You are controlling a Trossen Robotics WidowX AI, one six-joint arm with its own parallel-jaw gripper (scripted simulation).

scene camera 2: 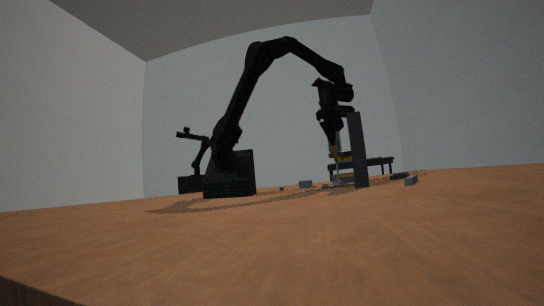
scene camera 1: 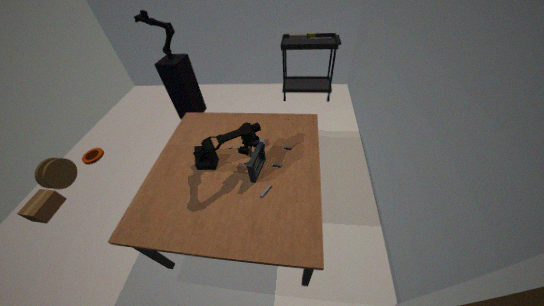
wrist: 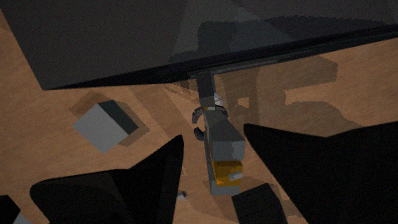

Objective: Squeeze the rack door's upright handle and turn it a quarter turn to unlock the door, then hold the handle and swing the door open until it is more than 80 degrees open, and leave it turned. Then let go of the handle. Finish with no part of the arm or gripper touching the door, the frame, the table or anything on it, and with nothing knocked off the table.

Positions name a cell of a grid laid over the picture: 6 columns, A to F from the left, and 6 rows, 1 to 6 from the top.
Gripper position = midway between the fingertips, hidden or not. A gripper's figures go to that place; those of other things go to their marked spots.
My gripper (scene camera 2: D3): 0.75 m from the lens. A rack frame (scene camera 2: D3) is 0.57 m from the lens.
